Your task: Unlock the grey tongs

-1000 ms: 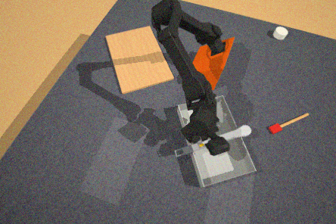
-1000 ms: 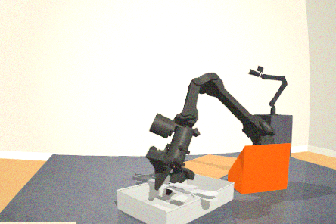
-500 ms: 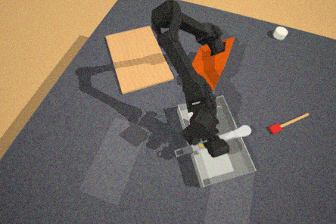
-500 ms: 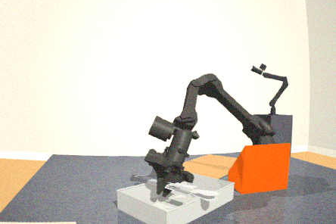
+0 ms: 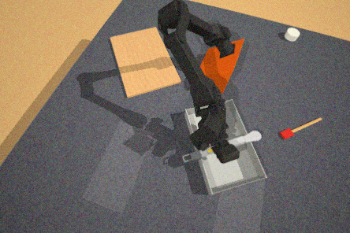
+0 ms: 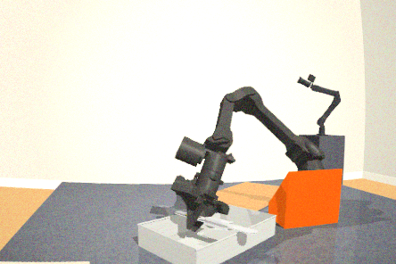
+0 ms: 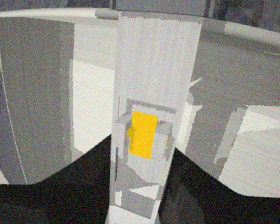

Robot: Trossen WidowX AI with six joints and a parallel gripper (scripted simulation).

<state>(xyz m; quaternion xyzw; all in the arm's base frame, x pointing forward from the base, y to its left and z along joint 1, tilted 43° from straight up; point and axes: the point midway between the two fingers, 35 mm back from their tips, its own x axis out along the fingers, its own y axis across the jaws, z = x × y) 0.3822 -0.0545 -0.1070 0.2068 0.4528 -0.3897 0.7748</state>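
The yellow lock piece is 3 cm to the right of my gripper tip and 3 cm above it. Also, from my gripper tip: roasting tin (5 cm behind, 1 cm to the left); wooden board (40 cm to the right, 36 cm behind, 3 cm below).
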